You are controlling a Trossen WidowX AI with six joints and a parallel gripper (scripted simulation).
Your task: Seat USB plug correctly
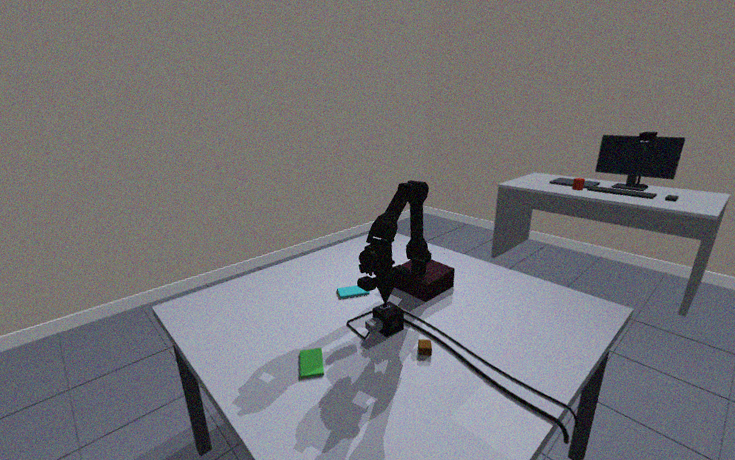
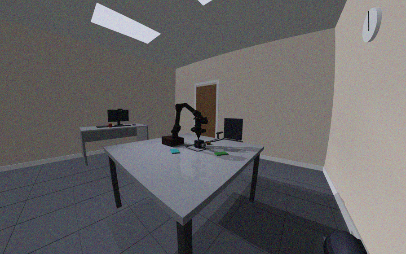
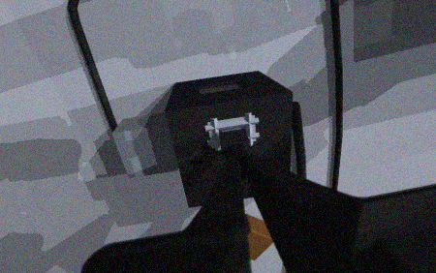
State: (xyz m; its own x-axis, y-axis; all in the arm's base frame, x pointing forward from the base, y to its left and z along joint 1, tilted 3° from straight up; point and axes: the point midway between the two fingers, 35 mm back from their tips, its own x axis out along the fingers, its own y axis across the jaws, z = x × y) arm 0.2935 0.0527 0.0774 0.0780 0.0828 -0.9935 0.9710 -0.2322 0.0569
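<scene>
My gripper tip is 20 mm above the dark USB plug. The rest, counted from my gripper tip: teal pad (110 mm behind, 250 mm to the right, 100 mm below); then brown block (20 mm ahead, 180 mm to the left, 90 mm below); then USB socket (40 mm below).
</scene>
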